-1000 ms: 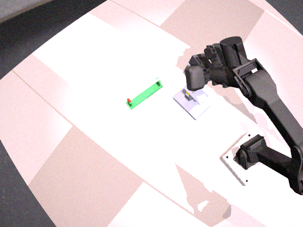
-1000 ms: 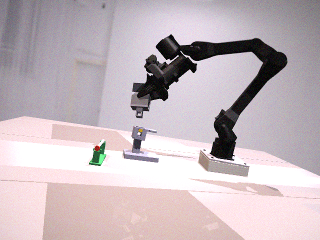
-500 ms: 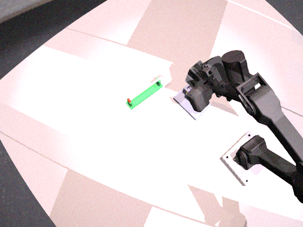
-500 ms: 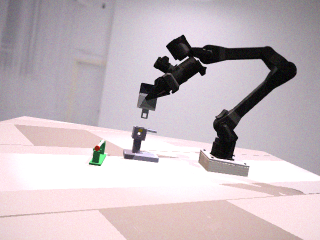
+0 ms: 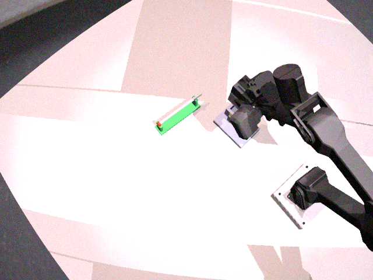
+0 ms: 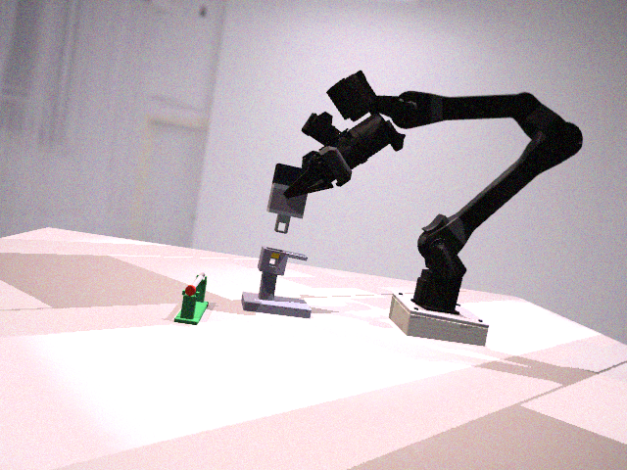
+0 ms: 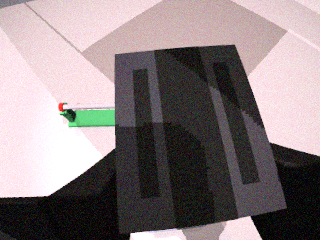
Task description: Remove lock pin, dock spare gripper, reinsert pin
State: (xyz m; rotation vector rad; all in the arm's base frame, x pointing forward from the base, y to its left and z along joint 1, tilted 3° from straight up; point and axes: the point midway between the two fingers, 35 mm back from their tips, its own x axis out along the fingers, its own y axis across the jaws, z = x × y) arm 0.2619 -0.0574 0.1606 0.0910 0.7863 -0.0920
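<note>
My gripper tip is 13 cm short of the green rack, 9 cm to the right of it and 17 cm above it. The rest, counted from my gripper tip: spare gripper: 1 cm behind, 1 cm below; grey mount: 1 cm behind, 14 cm below.
</note>
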